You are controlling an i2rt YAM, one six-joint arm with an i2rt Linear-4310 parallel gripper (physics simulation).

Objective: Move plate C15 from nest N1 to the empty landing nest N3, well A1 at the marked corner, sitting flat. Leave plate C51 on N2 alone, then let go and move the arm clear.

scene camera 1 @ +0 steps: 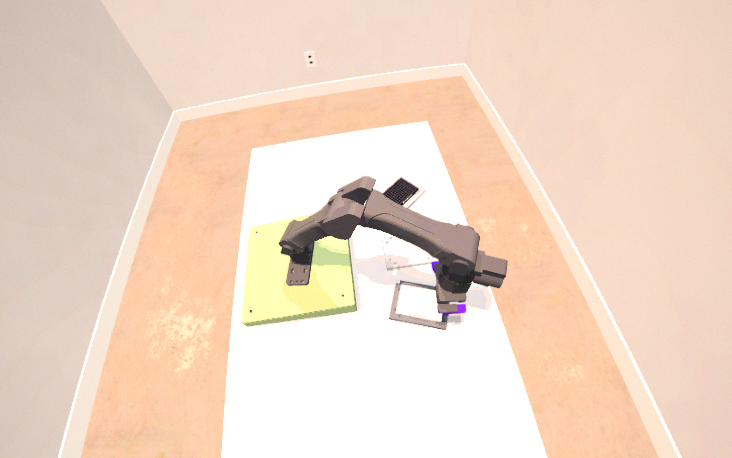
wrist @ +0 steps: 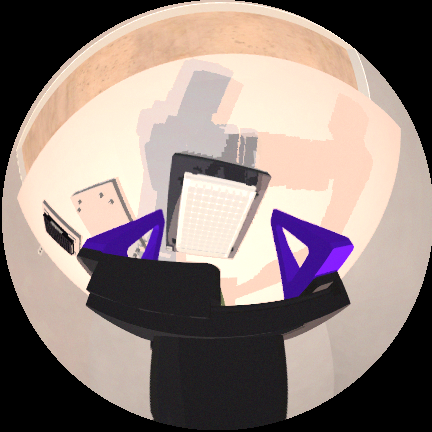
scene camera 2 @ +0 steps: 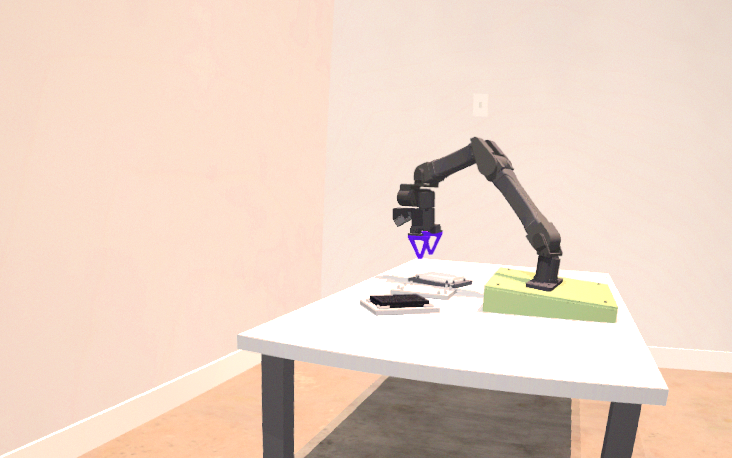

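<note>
My gripper (scene camera 1: 445, 288) (scene camera 2: 425, 255) (wrist: 217, 214) is open and empty, pointing down well above the dark nest (scene camera 1: 418, 322) (scene camera 2: 465, 282) (wrist: 176, 190). A white plate (scene camera 1: 416, 299) (scene camera 2: 436, 277) (wrist: 215, 215) sits in that nest, between the fingertips as seen in the wrist view. An empty pale nest (scene camera 1: 411, 265) (scene camera 2: 423, 292) (wrist: 100, 210) with small posts lies beside it, partly hidden by the arm in scene camera 1. A black plate (scene camera 1: 400, 190) (scene camera 2: 399, 300) (wrist: 59, 234) sits on another pale nest (scene camera 2: 402, 310). No plate or nest labels are readable.
The arm stands on a yellow-green base block (scene camera 1: 269, 270) (scene camera 2: 545, 307) on the white table (scene camera 1: 323, 388) (scene camera 2: 458, 351). The forearm passes above the area near the empty nest. Walls stand beyond the table.
</note>
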